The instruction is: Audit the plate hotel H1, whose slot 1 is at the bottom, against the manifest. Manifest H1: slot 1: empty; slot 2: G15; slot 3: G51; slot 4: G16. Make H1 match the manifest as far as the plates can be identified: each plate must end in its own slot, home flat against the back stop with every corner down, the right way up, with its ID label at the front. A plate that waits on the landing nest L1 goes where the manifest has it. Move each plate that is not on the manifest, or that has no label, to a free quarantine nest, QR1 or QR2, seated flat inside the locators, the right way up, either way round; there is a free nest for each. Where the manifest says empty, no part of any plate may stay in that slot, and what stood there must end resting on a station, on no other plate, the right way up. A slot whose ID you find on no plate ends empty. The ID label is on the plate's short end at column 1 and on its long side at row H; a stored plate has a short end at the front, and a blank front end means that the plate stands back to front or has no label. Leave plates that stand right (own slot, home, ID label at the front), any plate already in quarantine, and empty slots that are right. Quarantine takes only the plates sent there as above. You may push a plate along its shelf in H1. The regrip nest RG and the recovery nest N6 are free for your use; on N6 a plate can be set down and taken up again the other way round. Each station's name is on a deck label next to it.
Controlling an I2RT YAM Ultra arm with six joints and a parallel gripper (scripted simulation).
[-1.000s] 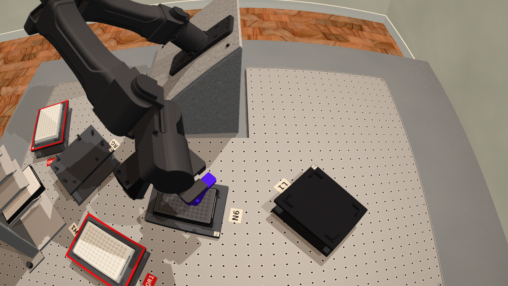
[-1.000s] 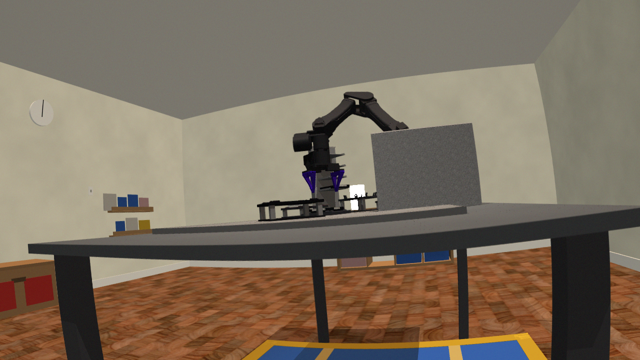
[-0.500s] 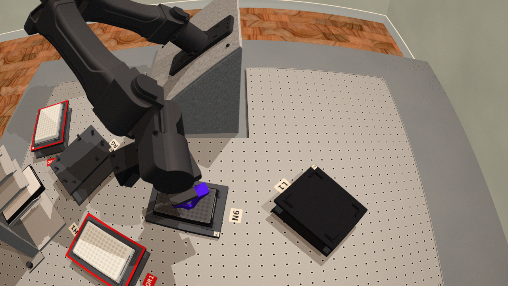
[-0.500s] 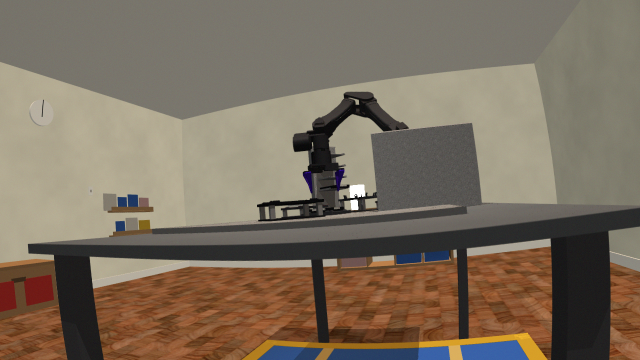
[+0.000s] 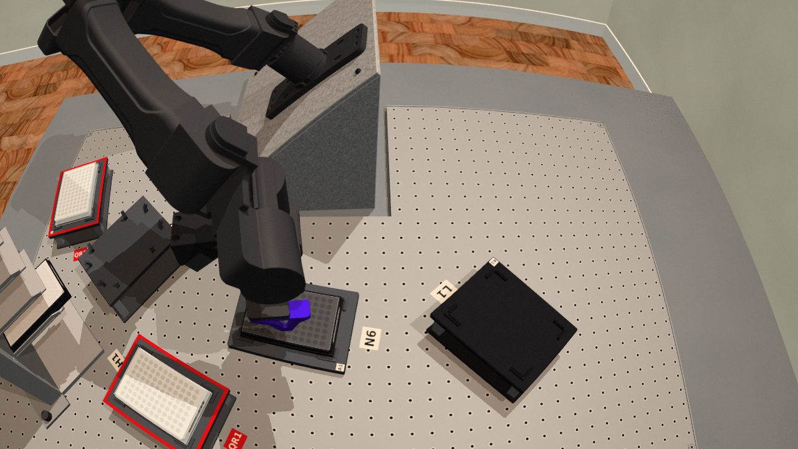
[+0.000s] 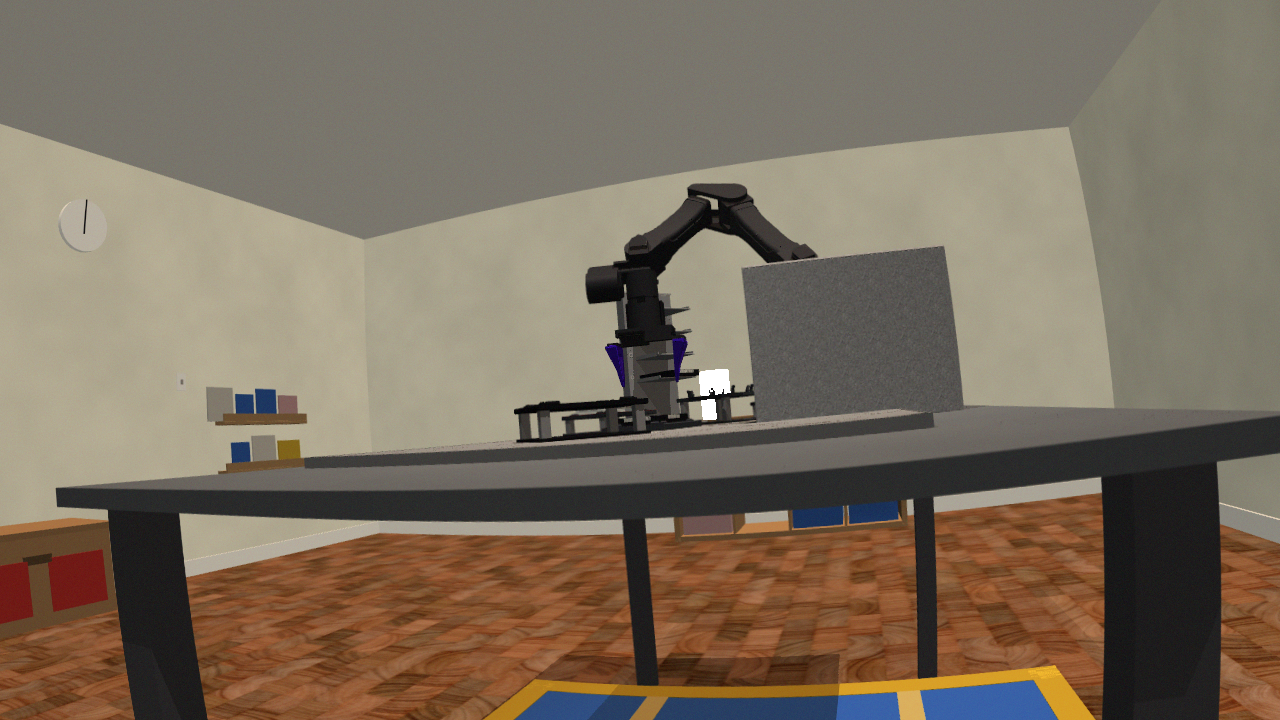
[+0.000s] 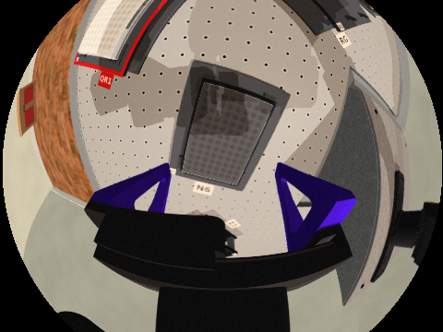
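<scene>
Now: the recovery nest N6 80 mm below my hand. Also, from my hand: QR1 label: 190 mm ahead, 70 mm to the right, 90 mm below; then quarantine nest QR1: 150 mm ahead, 170 mm to the right, 50 mm below; then N6 deck label: 20 mm ahead, 100 mm to the left, 90 mm below.
</scene>
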